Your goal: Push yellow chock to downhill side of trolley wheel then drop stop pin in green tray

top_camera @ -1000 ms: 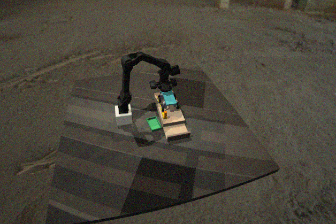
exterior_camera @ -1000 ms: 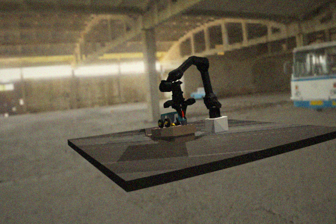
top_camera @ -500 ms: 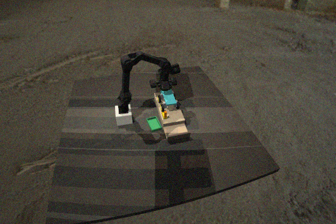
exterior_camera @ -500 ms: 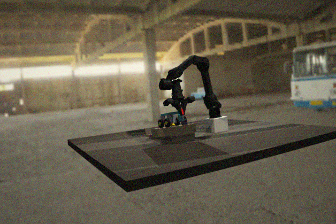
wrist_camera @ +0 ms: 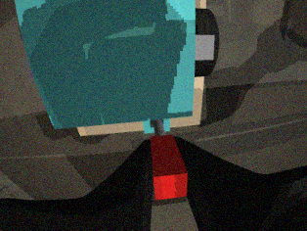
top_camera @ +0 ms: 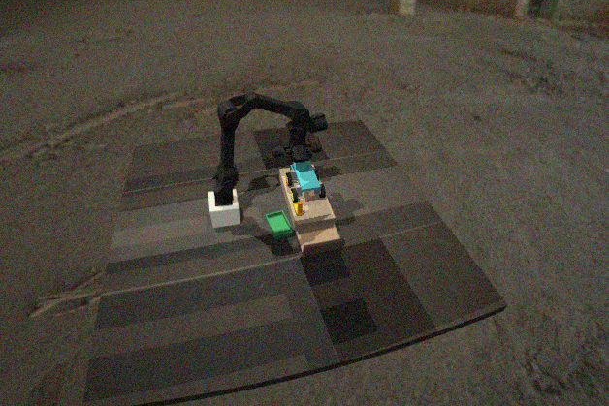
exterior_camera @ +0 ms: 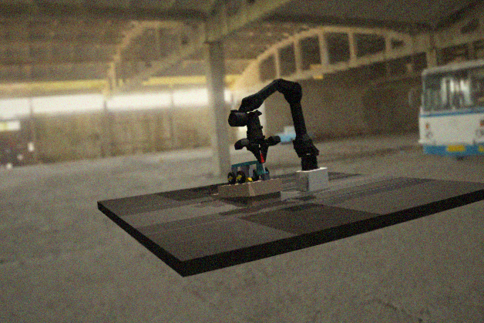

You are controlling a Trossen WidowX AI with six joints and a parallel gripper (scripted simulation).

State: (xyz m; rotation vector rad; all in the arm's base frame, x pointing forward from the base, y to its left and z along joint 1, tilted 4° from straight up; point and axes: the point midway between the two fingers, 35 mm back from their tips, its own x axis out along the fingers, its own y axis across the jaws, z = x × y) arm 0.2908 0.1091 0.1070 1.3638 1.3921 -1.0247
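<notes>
Right now my gripper tip is 10 cm past the green tray, 20 cm to the left of it and 16 cm above it. The rest, counted from my gripper tip: red-headed stop pin: right at my gripper tip; teal trolley: 3 cm ahead, 9 cm to the right, 4 cm below; tan ramp: 3 cm ahead, 10 cm to the right, 11 cm below.
</notes>
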